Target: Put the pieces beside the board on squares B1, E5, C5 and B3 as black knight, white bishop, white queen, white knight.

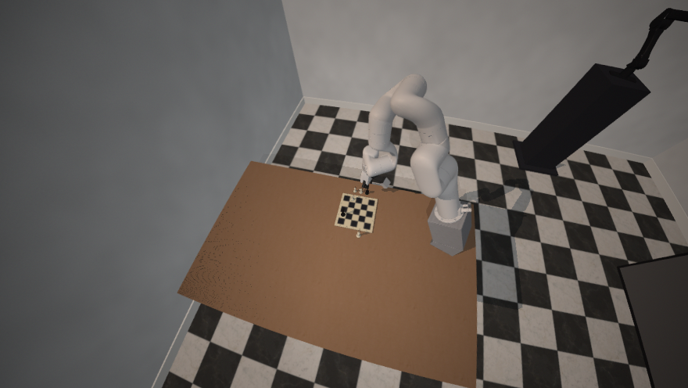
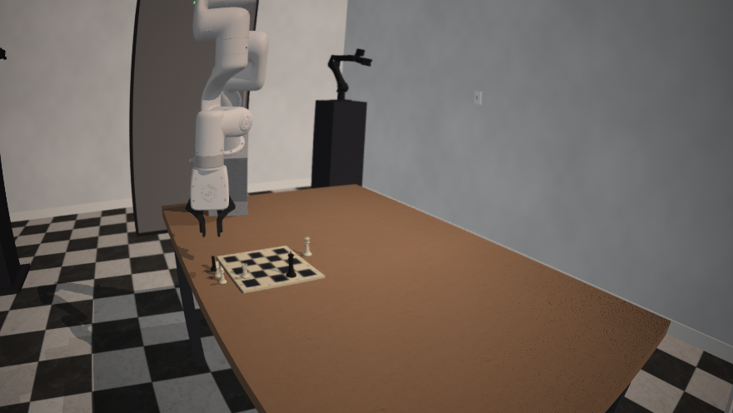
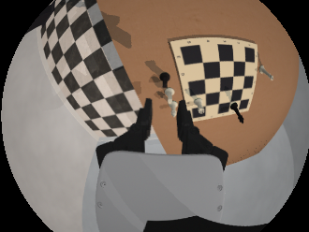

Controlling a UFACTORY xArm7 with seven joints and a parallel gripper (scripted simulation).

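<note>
The black knight lies 10 cm below my hand. From my hand the other things lie so: chessboard 14 cm to the left, 11 cm below, 4 cm ahead.
</note>
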